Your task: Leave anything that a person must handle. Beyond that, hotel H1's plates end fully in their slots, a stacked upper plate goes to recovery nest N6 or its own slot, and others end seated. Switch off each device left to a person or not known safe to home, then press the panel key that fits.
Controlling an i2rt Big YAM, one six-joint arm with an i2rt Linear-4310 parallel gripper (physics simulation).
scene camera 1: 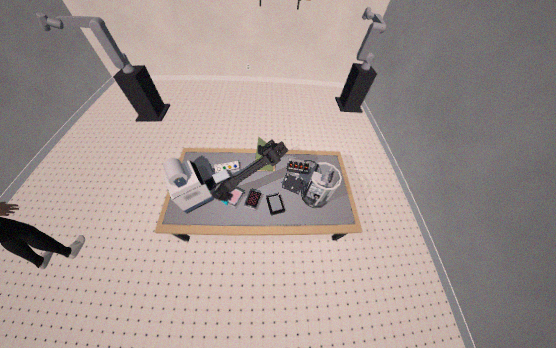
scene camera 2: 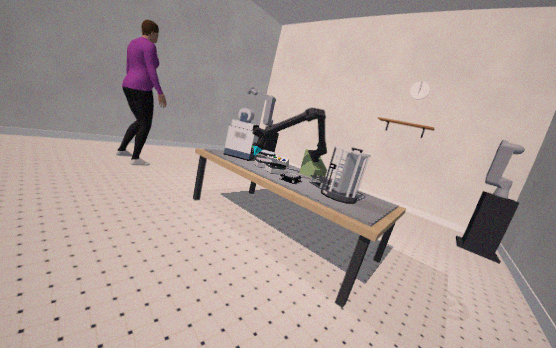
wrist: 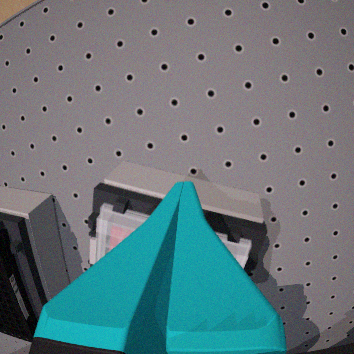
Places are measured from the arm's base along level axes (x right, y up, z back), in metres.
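Where they show: gripper, fingertip midpoint: [scene camera 1: 227, 204] [scene camera 2: 254, 155] [wrist: 185, 192]; arm's base, link origin: [scene camera 2: 312, 156].
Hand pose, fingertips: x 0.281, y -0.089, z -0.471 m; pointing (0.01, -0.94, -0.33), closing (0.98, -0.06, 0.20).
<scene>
Each offset is from my fingertips to the top centre of the thing. "spot": to the spot under its first point.
My gripper [scene camera 1: 225, 202] [scene camera 2: 256, 150] [wrist: 185, 192] is shut and empty, its teal fingertips together. It stands over a clear-rimmed pink plate {dz +0.085, dx -0.047, dy -0.017 m} [scene camera 1: 236, 196] [wrist: 118, 235], which lies in a grey and black nest {spot: dz +0.012, dx -0.034, dy -0.057 m} [wrist: 150, 182]; the fingers hide most of the plate in the wrist view. A nest with a dark red-dotted plate {spot: dz +0.059, dx -0.207, dy -0.015 m} [scene camera 1: 253, 198] is beside it. A black open frame {dz +0.031, dx -0.390, dy -0.044 m} [scene camera 1: 268, 204] [scene camera 2: 290, 177] lies further right. The round hotel [scene camera 1: 322, 186] [scene camera 2: 346, 175] stands at the right. The key panel {dz +0.397, dx +0.053, dy -0.003 m} [scene camera 1: 227, 166] with coloured keys is at the back left. Slot labels are unreadable.
A white device {spot: dz +0.015, dx +0.246, dy +0.112 m} [scene camera 1: 191, 196] [scene camera 2: 240, 141] stands at the left end. A row of orange-lit switches {spot: dz +0.402, dx -0.604, dy -0.034 m} [scene camera 1: 298, 166] and a dark square plate {dz +0.219, dx -0.556, dy -0.011 m} [scene camera 1: 294, 183] lie near the hotel. A green wedge [scene camera 2: 312, 165] is by the arm's base. A person [scene camera 1: 30, 240] [scene camera 2: 141, 65] stands beyond the table's left end.
</scene>
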